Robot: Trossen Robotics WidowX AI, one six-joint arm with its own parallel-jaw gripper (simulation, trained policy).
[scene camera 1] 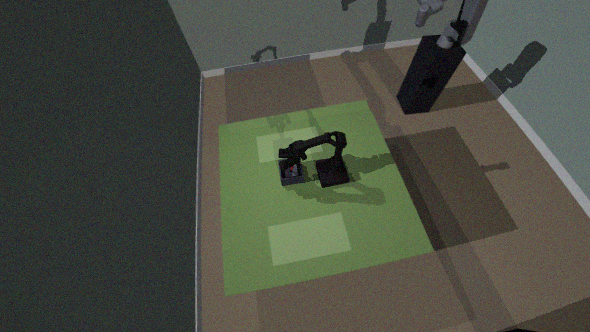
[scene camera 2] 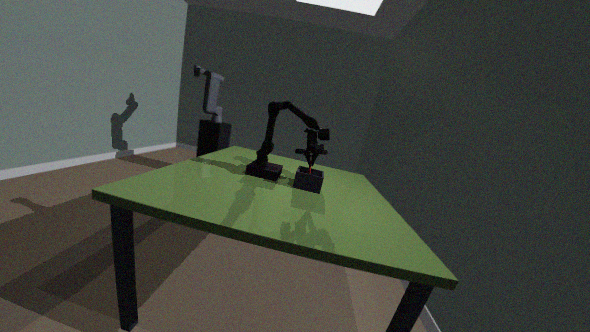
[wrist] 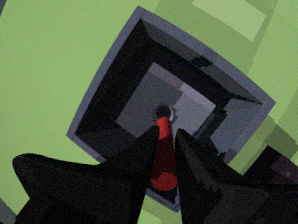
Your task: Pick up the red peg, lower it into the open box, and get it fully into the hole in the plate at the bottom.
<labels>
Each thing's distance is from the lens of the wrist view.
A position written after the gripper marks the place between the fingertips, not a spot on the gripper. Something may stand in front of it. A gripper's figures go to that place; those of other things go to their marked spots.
gripper (wrist: 167, 132): 10 cm
dark box (wrist: 241, 106): 18 cm
grey plate (wrist: 188, 108): 17 cm
</labels>
